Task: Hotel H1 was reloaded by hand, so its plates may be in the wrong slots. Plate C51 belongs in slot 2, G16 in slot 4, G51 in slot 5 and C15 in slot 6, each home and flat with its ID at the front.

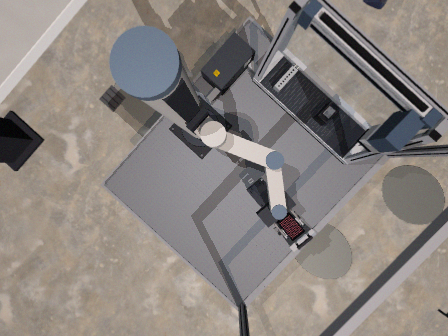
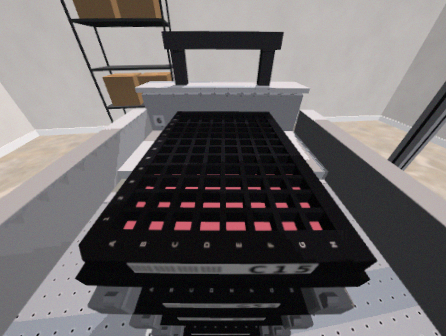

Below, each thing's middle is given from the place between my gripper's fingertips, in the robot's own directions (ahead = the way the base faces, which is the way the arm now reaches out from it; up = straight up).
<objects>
Now: hand 60 mm short of the black hotel handle [image 2: 244, 40], 10 mm to the left of it and 50 mm below it. From my hand the other things lie so: framed deck [image 1: 340, 114] 400 mm behind, 640 mm to the left, 270 mm below.
</objects>
